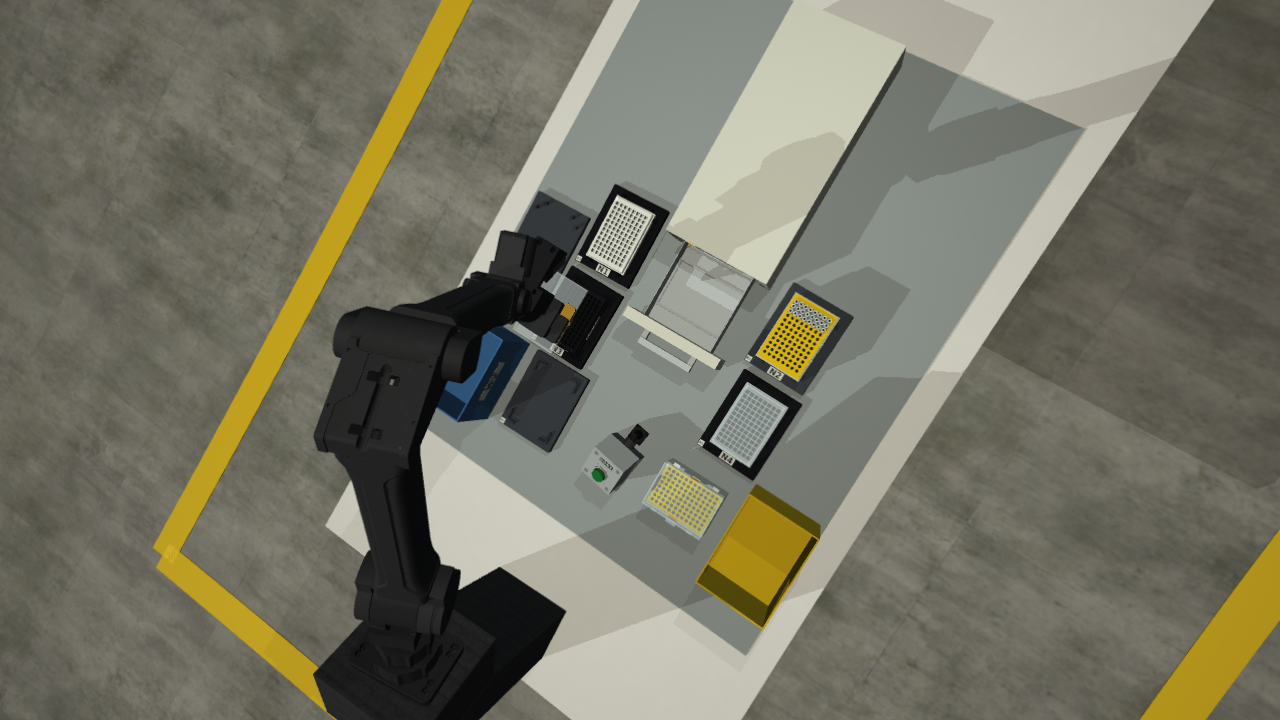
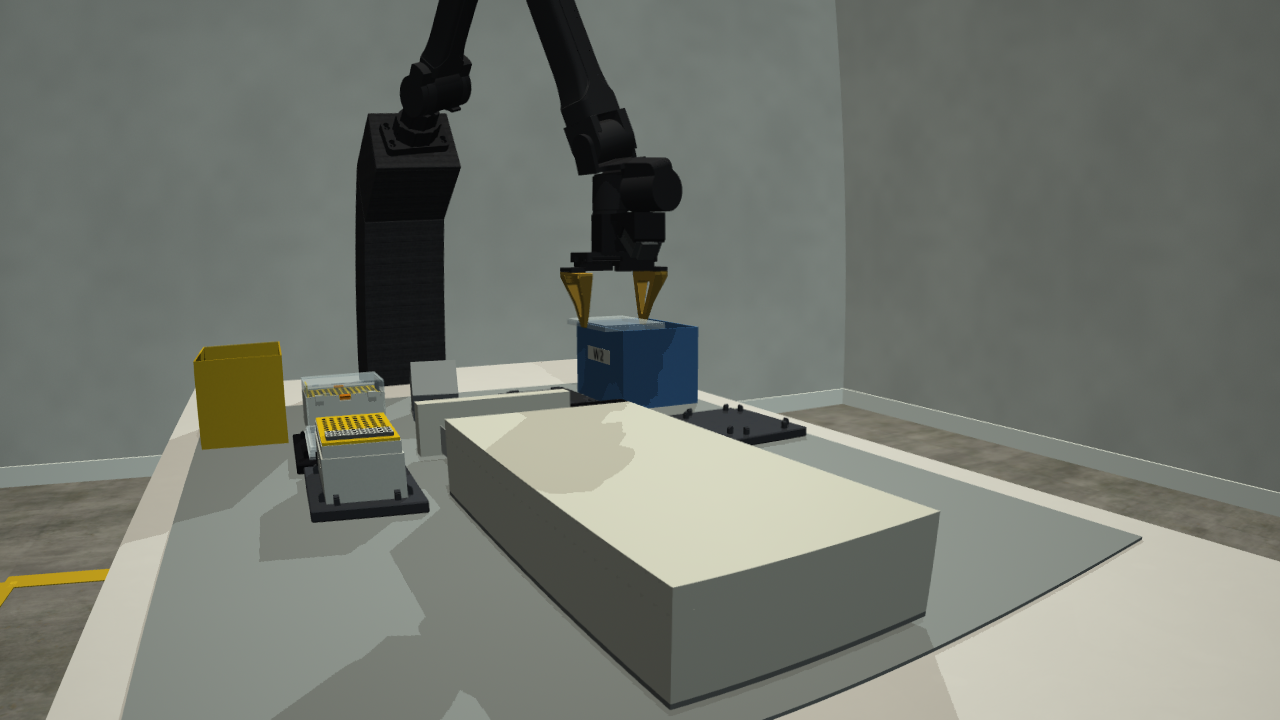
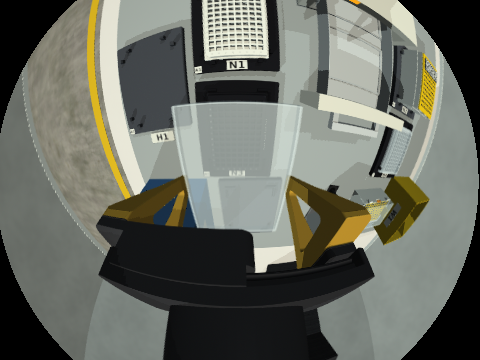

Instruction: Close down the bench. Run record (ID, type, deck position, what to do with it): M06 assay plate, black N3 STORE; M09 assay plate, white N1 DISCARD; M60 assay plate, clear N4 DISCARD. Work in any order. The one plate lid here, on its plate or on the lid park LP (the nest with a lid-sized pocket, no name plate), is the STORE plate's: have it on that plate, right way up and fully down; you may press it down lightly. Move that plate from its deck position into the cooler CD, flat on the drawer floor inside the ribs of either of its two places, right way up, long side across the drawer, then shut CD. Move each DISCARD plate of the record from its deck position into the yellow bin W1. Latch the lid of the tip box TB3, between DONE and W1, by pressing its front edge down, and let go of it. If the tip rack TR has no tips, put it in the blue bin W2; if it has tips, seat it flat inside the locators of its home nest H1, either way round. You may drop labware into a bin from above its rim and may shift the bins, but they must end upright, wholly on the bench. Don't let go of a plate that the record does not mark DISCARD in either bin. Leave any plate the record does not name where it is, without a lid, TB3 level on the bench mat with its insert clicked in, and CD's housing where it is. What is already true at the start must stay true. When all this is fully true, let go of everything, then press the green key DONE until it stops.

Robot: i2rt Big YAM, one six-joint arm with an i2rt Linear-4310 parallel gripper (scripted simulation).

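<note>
My gripper (image 2: 613, 326) is visible. Yellow bin W1 (image 1: 760, 555), (image 2: 240, 401) and (image 3: 405, 194). Cooler CD (image 2: 701, 564) and (image 1: 818, 84). Blue bin W2 (image 2: 653, 368) and (image 1: 501, 352).
</note>
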